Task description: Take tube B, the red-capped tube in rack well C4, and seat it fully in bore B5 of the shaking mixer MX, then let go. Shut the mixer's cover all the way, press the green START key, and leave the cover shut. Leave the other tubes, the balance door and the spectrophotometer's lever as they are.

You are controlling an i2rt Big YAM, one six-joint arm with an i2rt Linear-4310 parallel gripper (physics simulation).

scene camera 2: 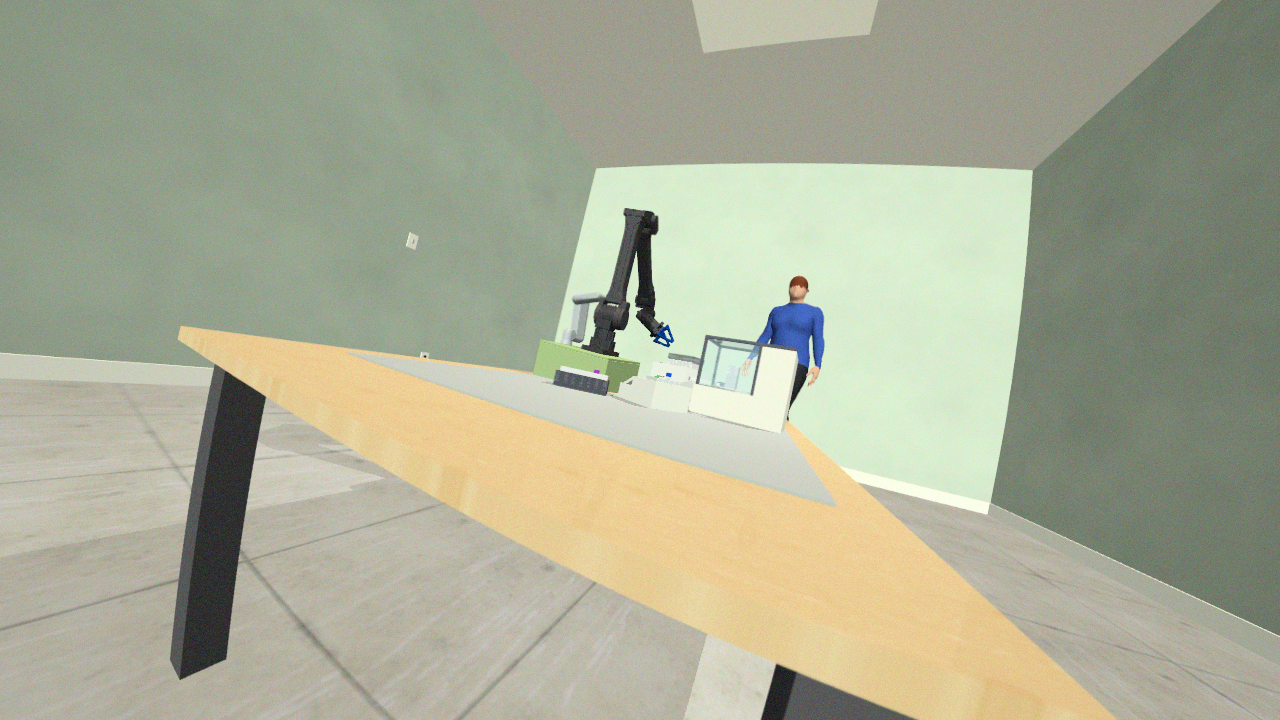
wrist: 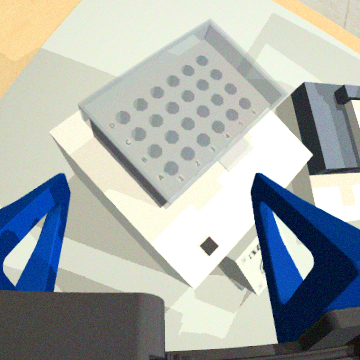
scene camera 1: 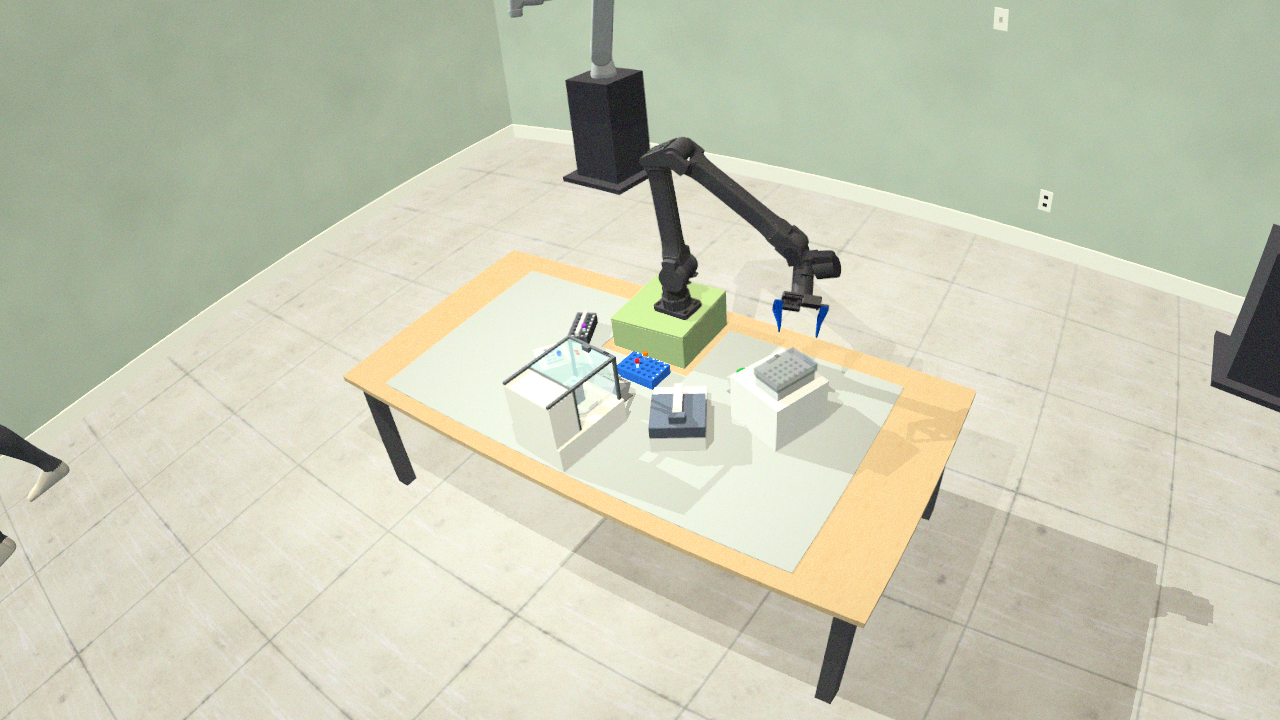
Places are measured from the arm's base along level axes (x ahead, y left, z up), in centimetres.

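Where they show: gripper, fingertip midpoint: (scene camera 2: 671,344) (wrist: 160,181) (scene camera 1: 798,334); arm's base, origin of the base link: (scene camera 2: 600,353) (scene camera 1: 677,307).
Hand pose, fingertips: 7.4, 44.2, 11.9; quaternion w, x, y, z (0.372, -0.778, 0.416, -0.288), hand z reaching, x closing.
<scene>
Things, the pixels of their centre, and the offset from my fingertips, as dx, dy, dz. "pt": a spot on its surface instead.
- Tube B's red cap, body centre: (scene camera 1: 637,360) +13.0, -43.7, -17.9
- blue rack, body centre: (scene camera 1: 642,369) +12.0, -42.8, -21.4
- white mixer MX, body centre: (wrist: 212,186) (scene camera 1: 768,382) (scene camera 2: 673,375) +6.1, -4.9, -13.4
- translucent cover, surface spot: (wrist: 247,65) pt +13.3, -1.2, -3.9
- green START key, surface spot: (wrist: 262,266) pt +1.9, -14.8, -16.2
- dark spectrophotometer, body centre: (wrist: 344,152) (scene camera 1: 678,409) (scene camera 2: 700,391) +23.3, -21.5, -17.8
- glass-sided balance, body centre: (scene camera 1: 576,391) (scene camera 2: 731,378) +37.2, -43.3, -11.8
- dark rack, body centre: (scene camera 2: 582,380) (scene camera 1: 582,327) +6.7, -70.8, -20.5
Tube B's red cap (scene camera 1: 637,360) shows in the blue rack (scene camera 1: 656,380) in scene camera 1; its well label is unreadable. The white mixer MX (scene camera 1: 792,420) (wrist: 187,240) carries a grey block with lettered, numbered bores. Bore B5 (wrist: 217,99) shows no tube. A translucent cover (wrist: 247,65) surrounds the block from above; whether it is fully shut I cannot tell. The green START key (wrist: 262,266) is mostly hidden behind the right finger. My gripper (scene camera 1: 798,334) (scene camera 2: 663,336) (wrist: 160,181) is open and empty, above the mixer.
The dark spectrophotometer (scene camera 1: 660,427) (wrist: 327,130) with its white lever (scene camera 1: 677,399) stands beside the mixer. The glass-sided balance (scene camera 1: 541,416) (scene camera 2: 774,394) stands beyond it. A dark rack (scene camera 1: 577,333) (scene camera 2: 572,383) with a purple-capped tube is near the green arm base (scene camera 1: 644,326).
</scene>
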